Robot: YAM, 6 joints.
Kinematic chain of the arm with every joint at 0, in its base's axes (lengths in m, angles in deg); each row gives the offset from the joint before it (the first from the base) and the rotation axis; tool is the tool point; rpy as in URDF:
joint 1: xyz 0 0 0.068 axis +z
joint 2: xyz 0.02 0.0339 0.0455 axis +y
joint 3: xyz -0.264 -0.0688 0 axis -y
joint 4: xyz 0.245 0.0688 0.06 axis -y
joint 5: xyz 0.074 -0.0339 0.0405 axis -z
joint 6: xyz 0.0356 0 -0.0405 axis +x
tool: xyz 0 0 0 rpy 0 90 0
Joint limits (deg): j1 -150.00..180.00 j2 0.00..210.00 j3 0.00..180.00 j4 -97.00..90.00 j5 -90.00..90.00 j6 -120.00..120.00
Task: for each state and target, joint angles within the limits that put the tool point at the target. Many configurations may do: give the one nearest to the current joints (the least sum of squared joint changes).
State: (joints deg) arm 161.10 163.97 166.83 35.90 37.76 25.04
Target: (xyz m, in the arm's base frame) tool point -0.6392 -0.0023 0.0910
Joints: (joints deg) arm 180.00 180.38 156.46 36.44 -3.70 25.04
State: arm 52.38 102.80 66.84 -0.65 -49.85 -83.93
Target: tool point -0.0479 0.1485 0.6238
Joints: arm 97.29 69.36 105.83 10.37 -53.61 -83.93
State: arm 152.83 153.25 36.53 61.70 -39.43 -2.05
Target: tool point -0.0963 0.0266 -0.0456
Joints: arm 150.81 149.09 5.88 59.38 -41.83 -2.05
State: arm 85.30 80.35 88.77 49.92 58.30 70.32
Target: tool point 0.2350 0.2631 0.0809
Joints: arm 53.24 117.76 45.70 37.84 60.01 70.32
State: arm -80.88 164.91 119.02 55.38 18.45 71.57
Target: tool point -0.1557 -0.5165 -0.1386
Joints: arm -105.55 184.53 118.09 49.89 18.89 71.57
